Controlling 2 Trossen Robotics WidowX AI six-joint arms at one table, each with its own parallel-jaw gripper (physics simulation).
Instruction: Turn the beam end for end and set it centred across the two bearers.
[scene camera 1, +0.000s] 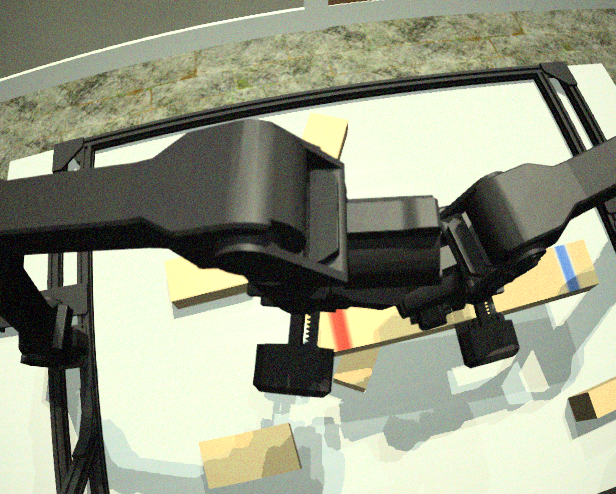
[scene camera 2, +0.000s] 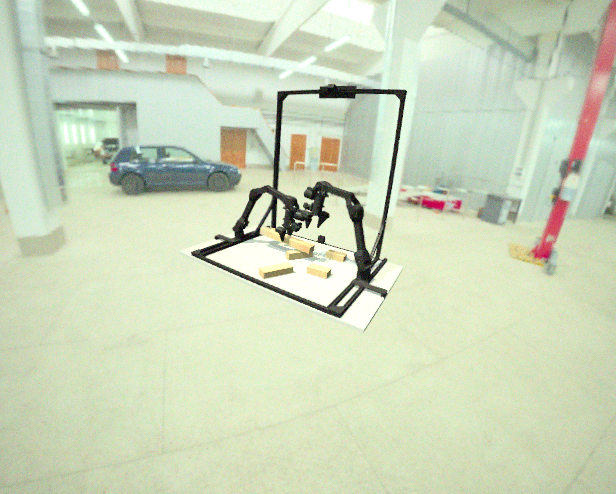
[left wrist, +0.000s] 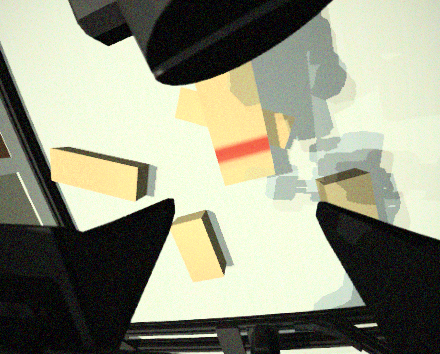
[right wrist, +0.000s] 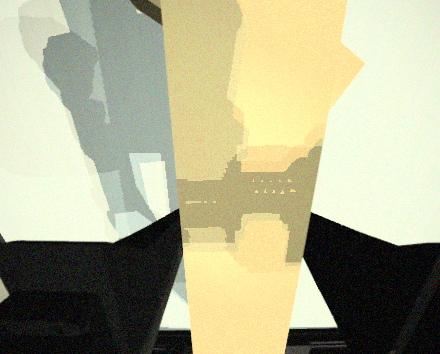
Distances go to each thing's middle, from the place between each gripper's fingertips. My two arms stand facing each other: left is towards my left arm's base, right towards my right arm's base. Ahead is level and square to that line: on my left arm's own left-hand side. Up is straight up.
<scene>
I see the long beam (scene camera 1: 566, 270) 18 cm to the right of my left hand and 12 cm below it.
Right now my right hand is 1 cm to the right of the long beam and 1 cm below it.
</scene>
